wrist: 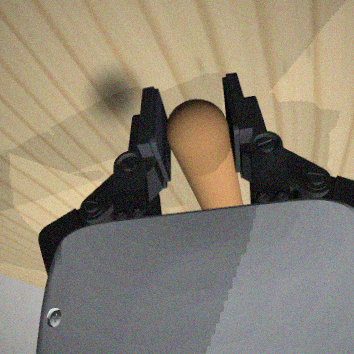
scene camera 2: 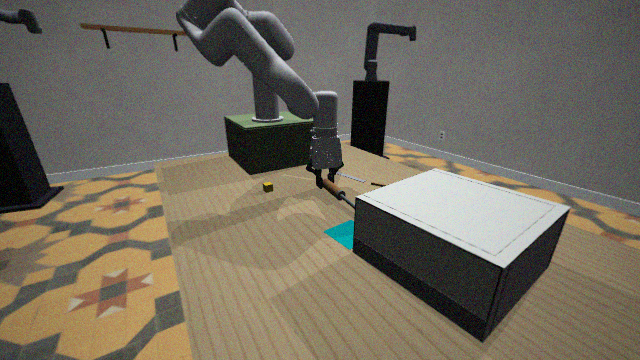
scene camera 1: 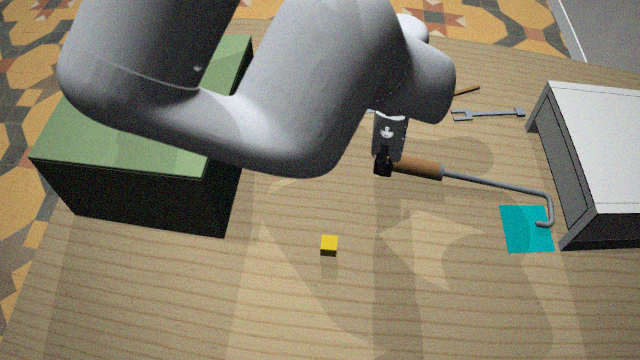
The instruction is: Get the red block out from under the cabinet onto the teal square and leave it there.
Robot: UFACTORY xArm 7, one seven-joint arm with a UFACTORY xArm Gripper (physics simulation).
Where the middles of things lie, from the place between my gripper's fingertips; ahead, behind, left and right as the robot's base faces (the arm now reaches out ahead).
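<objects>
Hook tool (scene camera 1: 407, 165): 16 cm ahead of my hand, 1 cm to the right of it, 1 cm above it. Teal square (scene camera 1: 522, 235): 28 cm ahead of my hand, 5 cm to the right. By their middles, hook tool nearest to my hand of the things named here.
</objects>
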